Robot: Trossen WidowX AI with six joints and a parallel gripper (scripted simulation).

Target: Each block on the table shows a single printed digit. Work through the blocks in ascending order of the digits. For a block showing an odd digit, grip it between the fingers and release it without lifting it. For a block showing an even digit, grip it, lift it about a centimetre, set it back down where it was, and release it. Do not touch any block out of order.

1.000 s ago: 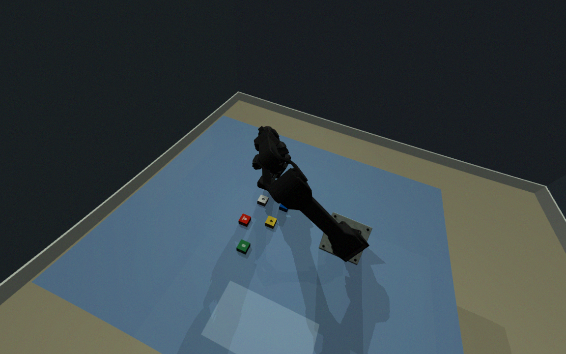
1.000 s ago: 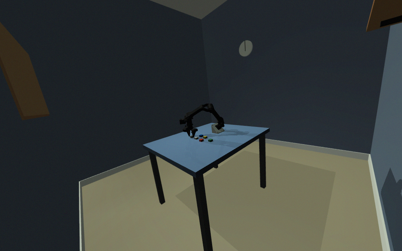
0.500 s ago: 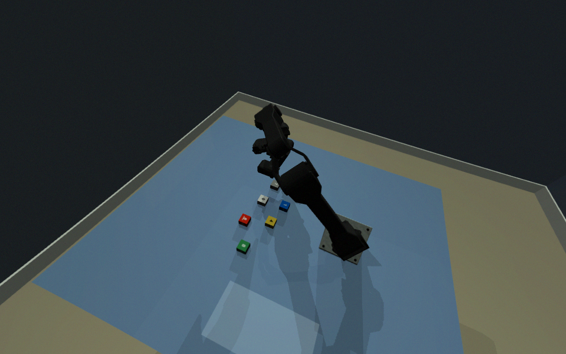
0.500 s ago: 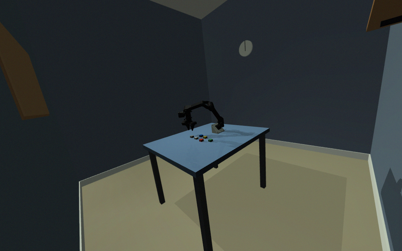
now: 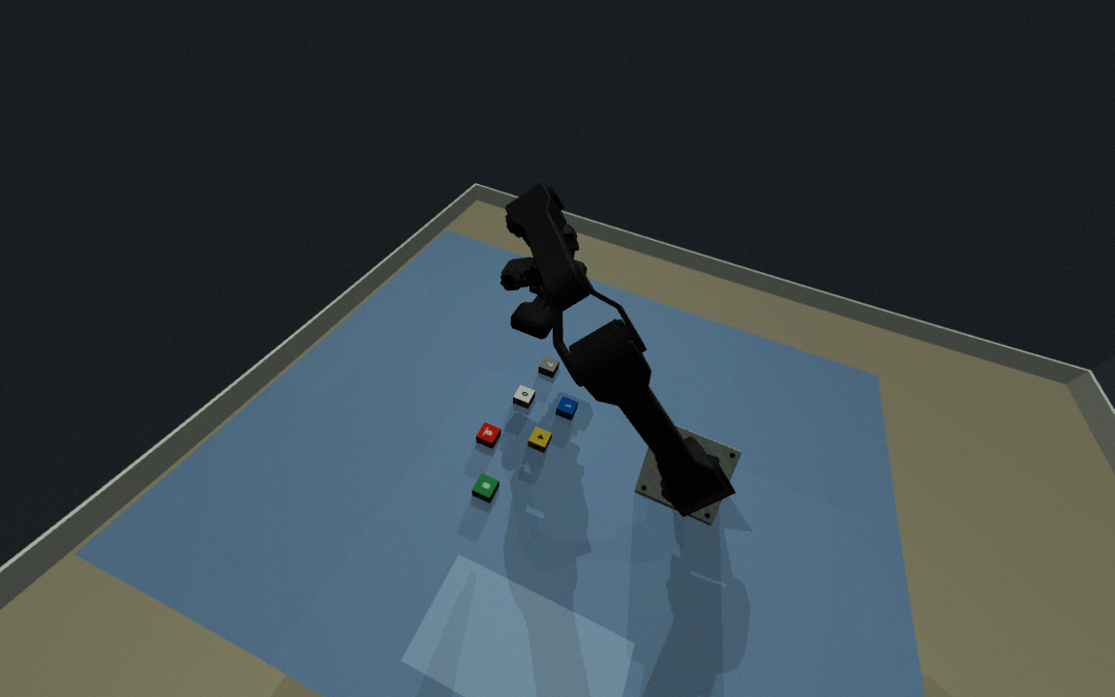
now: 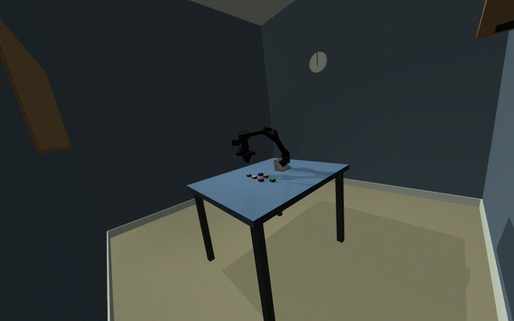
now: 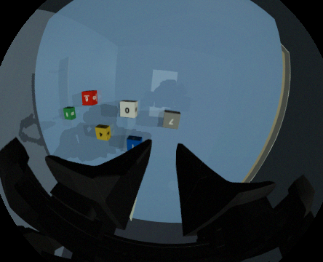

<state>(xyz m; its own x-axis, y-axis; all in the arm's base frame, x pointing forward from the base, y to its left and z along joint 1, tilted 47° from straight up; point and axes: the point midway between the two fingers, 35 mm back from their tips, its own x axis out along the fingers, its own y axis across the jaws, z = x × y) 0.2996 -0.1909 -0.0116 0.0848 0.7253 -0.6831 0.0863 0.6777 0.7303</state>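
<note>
The green block lies 27 cm to the left of my gripper tip and 12 cm below it. Round my gripper tip: blue block: 12 cm below, 8 cm behind, 7 cm to the left; grey block: 12 cm below, 1 cm to the right, 1 cm behind; white block: 12 cm below, 8 cm to the left, 1 cm ahead.
</note>
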